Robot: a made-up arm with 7 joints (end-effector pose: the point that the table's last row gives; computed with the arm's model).
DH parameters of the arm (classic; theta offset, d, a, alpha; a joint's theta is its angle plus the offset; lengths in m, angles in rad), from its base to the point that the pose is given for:
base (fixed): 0 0.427 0.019 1.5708
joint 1: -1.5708 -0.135 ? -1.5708
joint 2: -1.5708 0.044 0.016 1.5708
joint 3: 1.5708 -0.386 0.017 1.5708
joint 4: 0 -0.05 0.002 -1.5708
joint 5: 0 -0.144 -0.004 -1.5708
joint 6: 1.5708 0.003 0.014 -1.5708
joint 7: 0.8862 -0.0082 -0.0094 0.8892
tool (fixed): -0.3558 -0.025 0 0
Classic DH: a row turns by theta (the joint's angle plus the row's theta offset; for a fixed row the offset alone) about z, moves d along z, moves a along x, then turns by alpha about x.
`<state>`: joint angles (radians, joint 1 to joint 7).
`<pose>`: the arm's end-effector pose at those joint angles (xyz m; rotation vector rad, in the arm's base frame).
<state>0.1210 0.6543 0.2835 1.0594 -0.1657 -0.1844 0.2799</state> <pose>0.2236 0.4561 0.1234 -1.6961 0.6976 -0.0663</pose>
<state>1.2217 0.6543 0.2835 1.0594 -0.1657 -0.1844 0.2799</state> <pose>0.3824 0.4561 0.4718 -1.3730 -0.1361 -0.9181</pose>
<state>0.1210 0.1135 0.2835 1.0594 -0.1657 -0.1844 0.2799</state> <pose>0.2384 0.2563 0.0016 -2.1824 0.7801 -0.3235</pose>
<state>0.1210 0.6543 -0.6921 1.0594 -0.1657 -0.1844 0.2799</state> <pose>0.2534 0.3447 0.0409 -1.2672 1.7430 -0.0655</pose>
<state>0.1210 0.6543 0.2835 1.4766 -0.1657 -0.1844 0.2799</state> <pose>0.2260 0.4246 0.1689 -1.4202 0.6359 -0.4264</pose>
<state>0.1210 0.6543 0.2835 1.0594 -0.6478 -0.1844 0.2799</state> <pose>0.2260 0.4502 0.1172 -1.2930 0.8769 0.2231</pose>
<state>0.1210 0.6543 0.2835 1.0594 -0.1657 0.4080 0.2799</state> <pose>0.2371 0.4616 0.1234 -2.0058 0.6447 0.5241</pose>
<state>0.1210 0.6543 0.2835 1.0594 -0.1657 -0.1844 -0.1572</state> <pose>0.2276 0.4504 0.1171 -1.6313 0.2174 -0.0289</pose>
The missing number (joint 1, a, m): 0.027
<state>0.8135 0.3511 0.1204 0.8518 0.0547 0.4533 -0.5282</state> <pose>0.4765 0.3349 0.2479 -2.2249 -0.2123 0.1700</pose>
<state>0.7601 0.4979 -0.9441 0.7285 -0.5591 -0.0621 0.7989</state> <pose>0.4698 0.2813 0.1873 -0.6162 1.9211 0.3201</pose>
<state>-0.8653 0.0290 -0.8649 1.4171 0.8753 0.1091 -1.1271</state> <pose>-0.1666 0.0308 0.0088 -2.4447 0.7728 1.6688</pose>
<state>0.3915 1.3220 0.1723 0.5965 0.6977 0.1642 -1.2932</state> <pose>0.2087 0.6361 0.3971 -1.2614 -1.6061 0.6194</pose>
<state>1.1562 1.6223 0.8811 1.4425 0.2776 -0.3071 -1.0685</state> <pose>-0.0499 0.5049 0.5867 0.0449 -2.1106 -1.3562</pose>
